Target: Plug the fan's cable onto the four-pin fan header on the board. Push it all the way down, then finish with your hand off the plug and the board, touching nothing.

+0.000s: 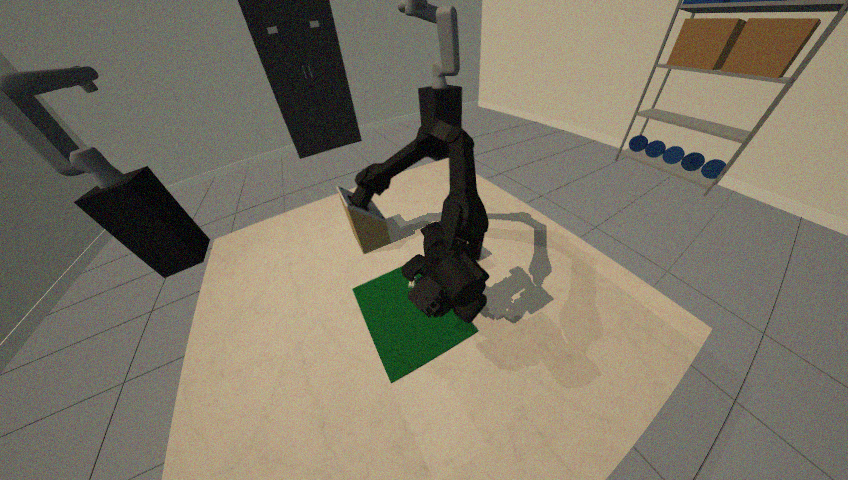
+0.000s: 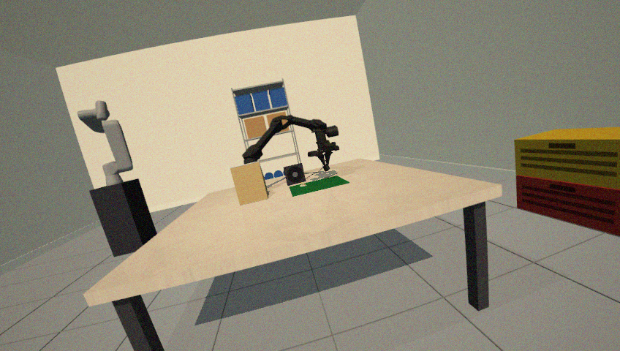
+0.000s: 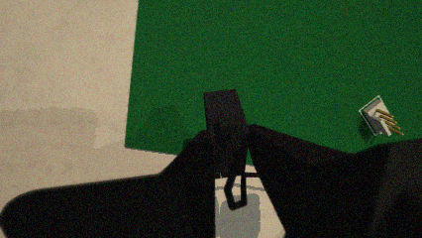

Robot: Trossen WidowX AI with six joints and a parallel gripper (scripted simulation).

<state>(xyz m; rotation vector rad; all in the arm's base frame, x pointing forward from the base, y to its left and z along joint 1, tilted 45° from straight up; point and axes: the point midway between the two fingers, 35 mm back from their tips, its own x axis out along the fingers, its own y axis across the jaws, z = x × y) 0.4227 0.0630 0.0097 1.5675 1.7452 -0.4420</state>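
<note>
The green board is 10 cm below my gripper tip, 9 cm behind it and 6 cm to the right of it. From my gripper tip the other things lie so: four-pin header: 16 cm behind, 9 cm below; black fan: 18 cm behind, 14 cm to the left, 3 cm below; black plug: 1 cm to the left, 1 cm below.
</note>
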